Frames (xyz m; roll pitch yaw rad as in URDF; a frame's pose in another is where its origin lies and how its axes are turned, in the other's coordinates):
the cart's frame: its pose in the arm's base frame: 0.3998 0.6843 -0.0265 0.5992 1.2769 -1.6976
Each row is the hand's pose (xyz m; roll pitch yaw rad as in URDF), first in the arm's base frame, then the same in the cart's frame.
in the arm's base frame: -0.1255 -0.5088 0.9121 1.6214 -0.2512 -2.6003
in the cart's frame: -0.5363 0.5224 1.4213 -3.0908 -1.2963 -1.8095
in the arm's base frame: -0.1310 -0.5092 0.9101 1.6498 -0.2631 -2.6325
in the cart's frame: -0.5340 0.5182 1.4247 -3.0323 -1.2650 -1.8494
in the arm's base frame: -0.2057 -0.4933 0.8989 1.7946 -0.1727 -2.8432
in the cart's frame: -0.5251 0.4501 1.4599 -3.1031 -1.0520 -1.6652
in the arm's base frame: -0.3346 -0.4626 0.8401 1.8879 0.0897 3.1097
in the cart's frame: -0.4730 0.3240 1.5090 3.0759 -0.6590 -1.4273
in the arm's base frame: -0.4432 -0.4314 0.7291 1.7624 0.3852 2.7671
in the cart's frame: -0.3717 0.2044 1.5318 2.9598 -0.2395 -1.2635
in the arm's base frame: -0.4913 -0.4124 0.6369 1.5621 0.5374 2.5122
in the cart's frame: -0.2872 0.1410 1.5279 2.8661 0.0249 -1.1916
